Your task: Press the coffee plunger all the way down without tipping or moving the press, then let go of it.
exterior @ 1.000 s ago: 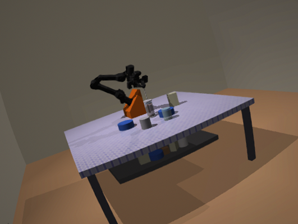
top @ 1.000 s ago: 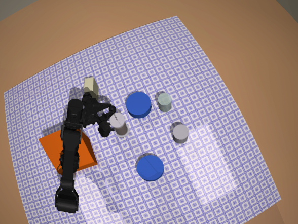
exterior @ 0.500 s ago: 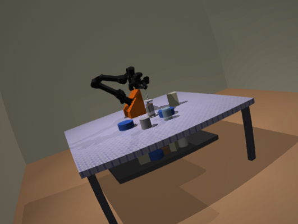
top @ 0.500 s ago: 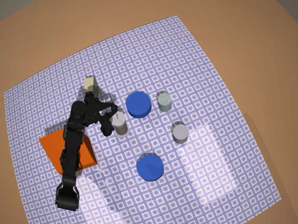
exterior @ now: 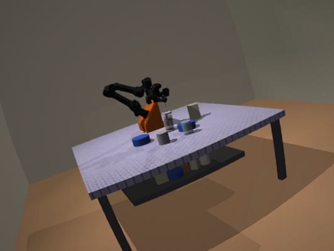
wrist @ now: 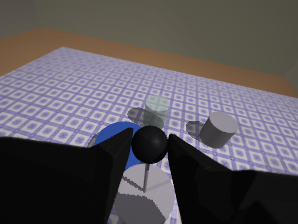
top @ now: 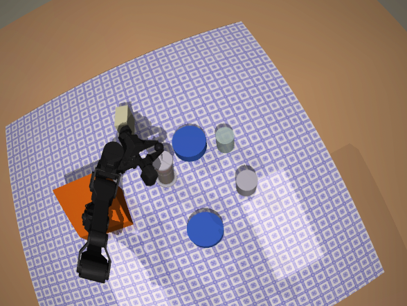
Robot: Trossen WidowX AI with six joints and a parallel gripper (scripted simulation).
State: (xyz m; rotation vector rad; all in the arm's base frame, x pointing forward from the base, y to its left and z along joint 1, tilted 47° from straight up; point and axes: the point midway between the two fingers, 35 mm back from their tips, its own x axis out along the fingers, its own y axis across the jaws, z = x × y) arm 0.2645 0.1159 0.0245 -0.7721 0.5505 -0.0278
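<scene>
My gripper tip is now 110 mm above the coffee press and 30 mm past it. The rest, counted from my gripper tip: pale green cup: 210 mm ahead, 180 mm below, 10 mm to the left; grey cylinder: 210 mm ahead, 180 mm below, 160 mm to the right.
</scene>
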